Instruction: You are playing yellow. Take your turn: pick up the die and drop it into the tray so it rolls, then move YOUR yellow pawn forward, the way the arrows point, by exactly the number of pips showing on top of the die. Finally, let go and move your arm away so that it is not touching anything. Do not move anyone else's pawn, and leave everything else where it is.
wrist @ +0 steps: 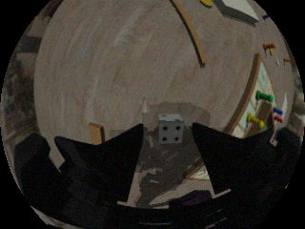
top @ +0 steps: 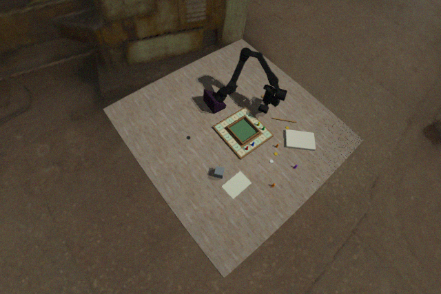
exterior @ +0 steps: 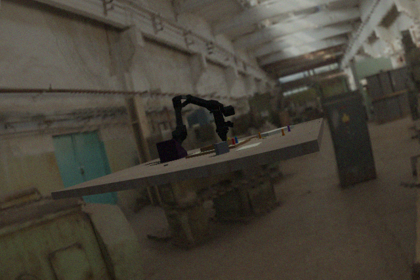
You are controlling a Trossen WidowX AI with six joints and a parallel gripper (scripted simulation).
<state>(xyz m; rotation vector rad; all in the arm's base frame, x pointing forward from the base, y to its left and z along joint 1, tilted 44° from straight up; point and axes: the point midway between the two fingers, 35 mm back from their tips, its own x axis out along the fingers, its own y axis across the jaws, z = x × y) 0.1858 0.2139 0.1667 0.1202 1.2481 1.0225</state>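
The grey-white die lies right at my gripper tip. The rest, counted from my gripper tip: yellow pawn 9 cm ahead, 12 cm to the right, 1 cm above; green pawn 13 cm ahead, 11 cm to the right, 1 cm above; thin stick 14 cm ahead, 7 cm to the left, 1 cm below.
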